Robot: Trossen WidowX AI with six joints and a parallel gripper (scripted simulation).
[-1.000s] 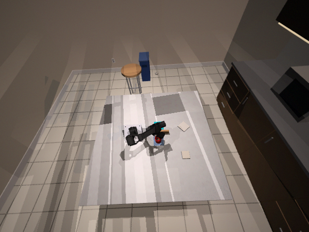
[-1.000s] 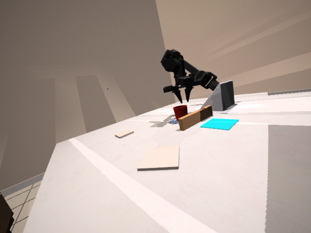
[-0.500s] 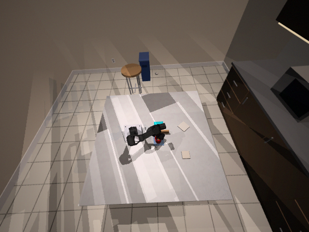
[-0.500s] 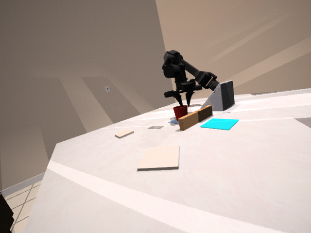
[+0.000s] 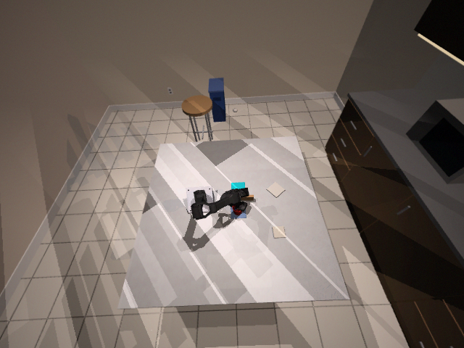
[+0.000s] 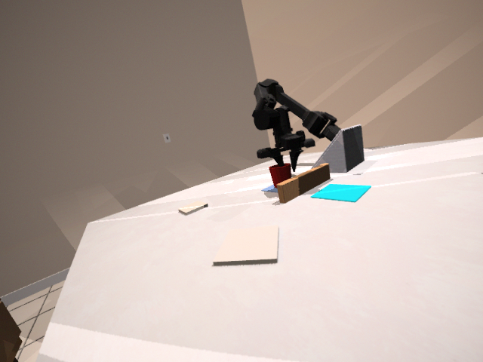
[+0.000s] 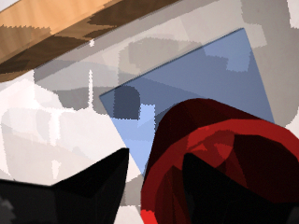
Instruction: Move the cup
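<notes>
Now: the blue marble 2 cm below my gripper tip and 1 cm ahead of it. Round my gripper tip: wooden bar 8 cm to the left, 4 cm ahead, 2 cm below; red marble 4 cm ahead, 2 cm below; red cup 3 cm ahead, 2 cm to the right.
</notes>
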